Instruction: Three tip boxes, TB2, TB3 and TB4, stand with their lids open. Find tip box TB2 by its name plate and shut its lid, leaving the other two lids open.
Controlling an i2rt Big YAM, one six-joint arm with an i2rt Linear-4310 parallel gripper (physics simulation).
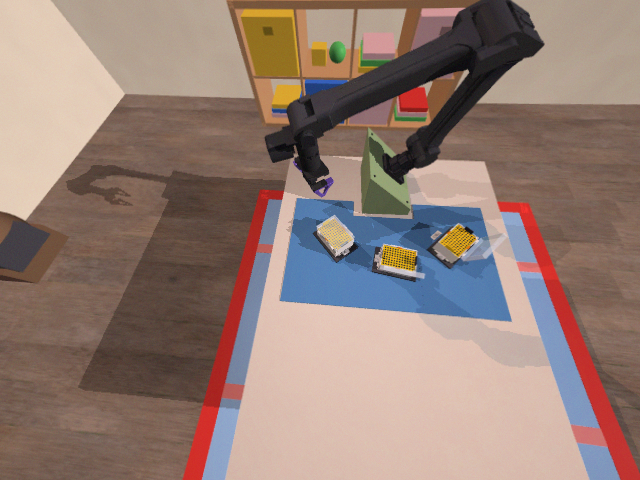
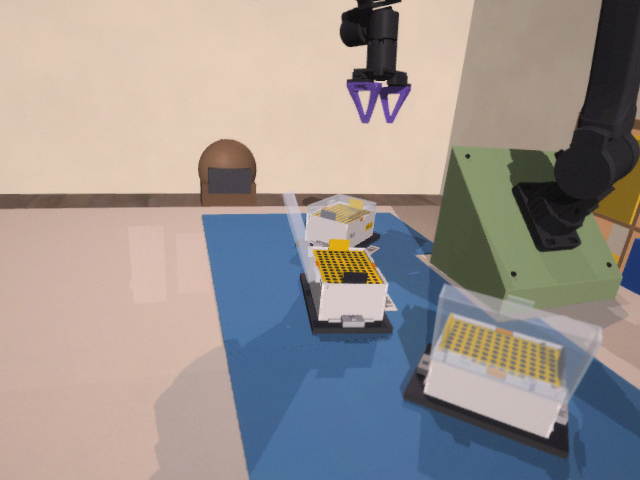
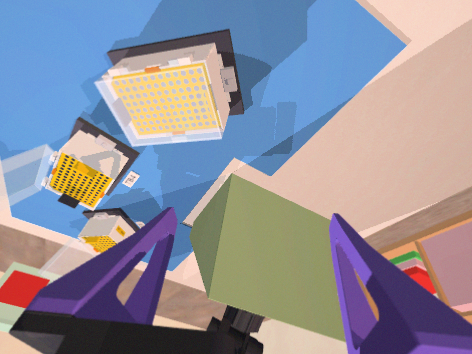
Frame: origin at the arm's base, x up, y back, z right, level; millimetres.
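Where they show: gripper, between the fingertips: (image 1: 315, 186) (image 2: 377, 123) (image 3: 250, 216); arm's base, origin of its link: (image 1: 391, 170) (image 2: 542, 218) (image 3: 258, 279).
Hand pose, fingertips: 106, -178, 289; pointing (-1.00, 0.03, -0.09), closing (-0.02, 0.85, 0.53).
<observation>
Things, the pixels of their top centre, and the offset from my fingertips, as dx, dy, dz. Level surfaces: height alone.
- left tip box, centre of its top: (image 3: 165, 121) (image 2: 349, 205) (image 1: 337, 229) -145, -80, -79
- middle box, centre of its top: (image 2: 347, 254) (image 3: 73, 190) (image 1: 400, 256) -148, -177, -296
- right box, centre of its top: (image 2: 503, 338) (image 3: 112, 252) (image 1: 456, 236) -156, -90, -507
- blue mat, height of its surface: dx -222
- pale table, height of its surface: dx -225
The left tip box (image 1: 334, 236) (image 2: 341, 222) (image 3: 165, 100) has its clear lid down over the yellow rack. Its name cannot be read. The middle box (image 1: 397, 260) (image 2: 352, 294) (image 3: 87, 170) stands with its lid (image 2: 295, 232) (image 3: 25, 172) tilted open; its name plate (image 3: 131, 179) seems to read TB4. The right box (image 1: 454, 243) (image 2: 491, 392) (image 3: 107, 231) has its lid (image 1: 485, 246) (image 2: 578, 351) open; its plate (image 1: 436, 235) is too small to read. My gripper (image 1: 309, 180) (image 2: 377, 121) (image 3: 250, 216) is open and empty, high above the table behind the left box.
The boxes stand on a blue mat (image 1: 320, 289) (image 2: 268, 413) on the pale table (image 1: 361, 387). The green wedge-shaped arm base (image 1: 379, 191) (image 2: 480, 232) (image 3: 270, 250) stands behind the mat. A shelf unit (image 1: 302, 77) with coloured boxes stands behind the table.
</observation>
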